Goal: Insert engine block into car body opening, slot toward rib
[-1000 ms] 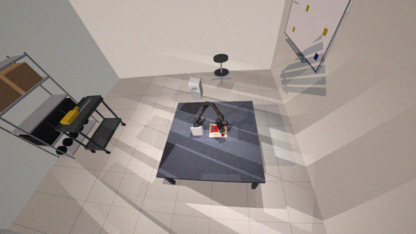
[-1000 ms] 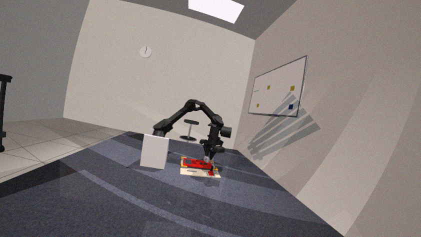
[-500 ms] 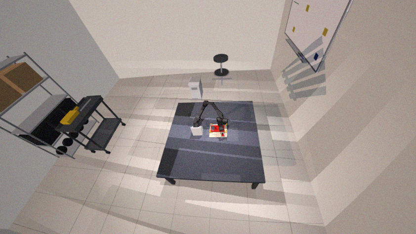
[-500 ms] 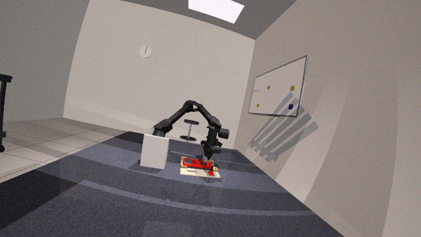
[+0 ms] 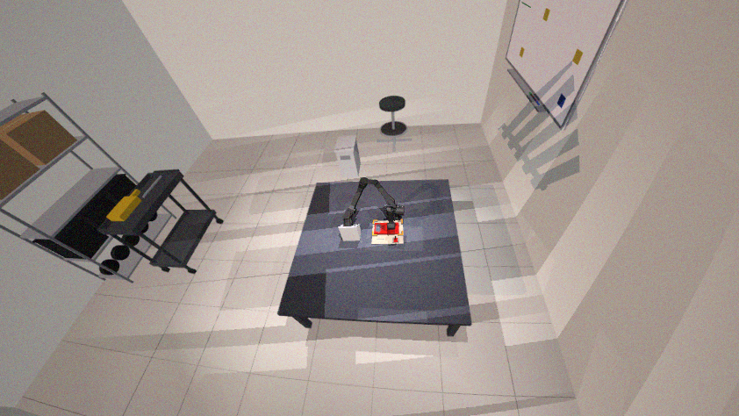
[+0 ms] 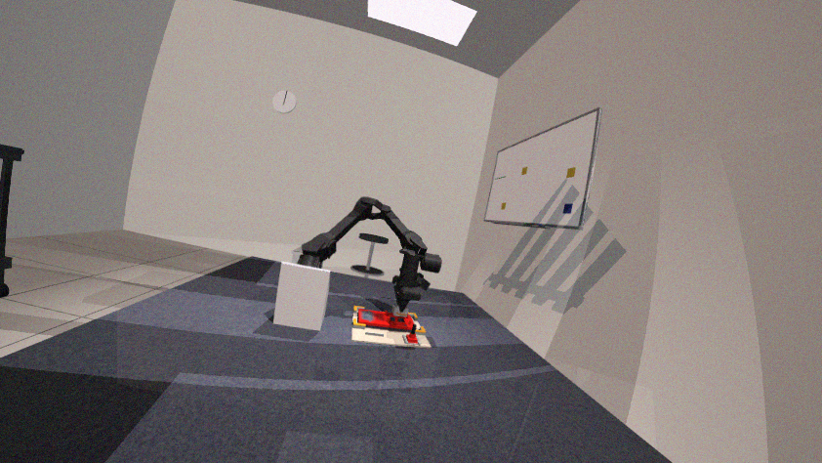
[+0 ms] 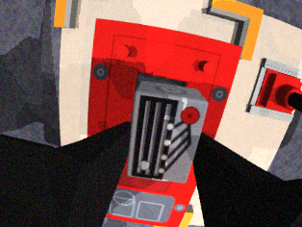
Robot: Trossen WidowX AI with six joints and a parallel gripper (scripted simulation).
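Right now the cream base plate is 30 mm behind my gripper tip, 10 mm to the right of it and 50 mm below it. The rest, counted from my gripper tip: grey engine block (10 mm below).
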